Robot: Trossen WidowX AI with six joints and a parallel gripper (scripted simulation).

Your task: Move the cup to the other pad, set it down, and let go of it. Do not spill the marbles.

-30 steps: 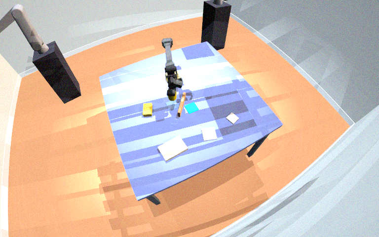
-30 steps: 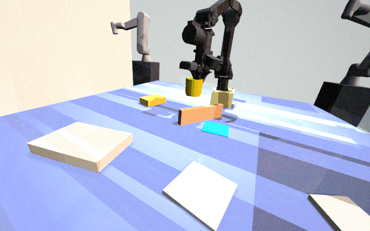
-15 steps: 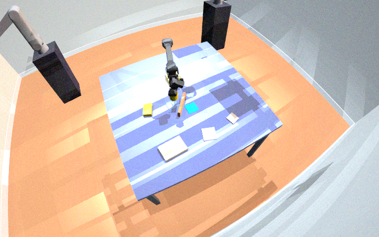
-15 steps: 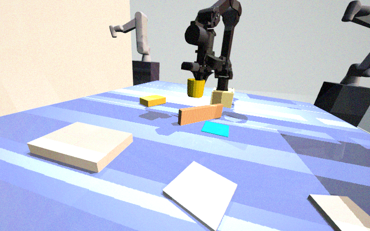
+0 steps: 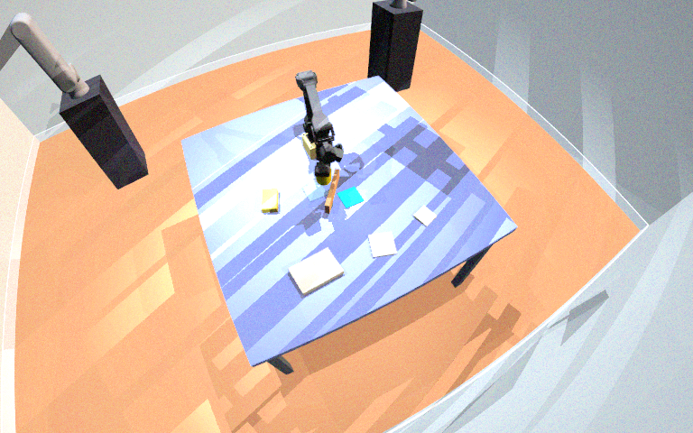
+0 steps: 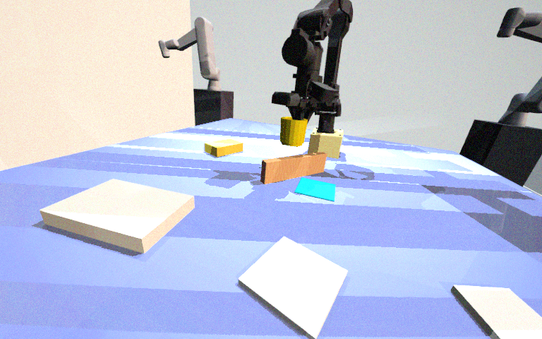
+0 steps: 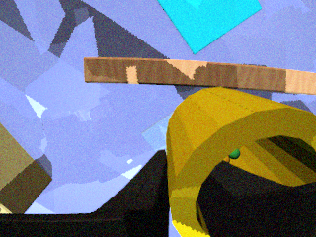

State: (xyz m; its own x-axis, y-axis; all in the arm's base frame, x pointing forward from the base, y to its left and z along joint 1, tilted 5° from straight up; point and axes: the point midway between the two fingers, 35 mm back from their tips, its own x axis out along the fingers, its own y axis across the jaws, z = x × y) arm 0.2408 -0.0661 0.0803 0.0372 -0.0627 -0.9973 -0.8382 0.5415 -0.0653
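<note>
Now: the cyan pad 120 mm below my gripper tip, 110 mm ahead of it and 70 mm to the left of it. Also, from my gripper tip: yellow cup (20 mm to the right, 20 mm ahead); then orange bar (90 mm below, 50 mm ahead, 10 mm to the left).
</note>
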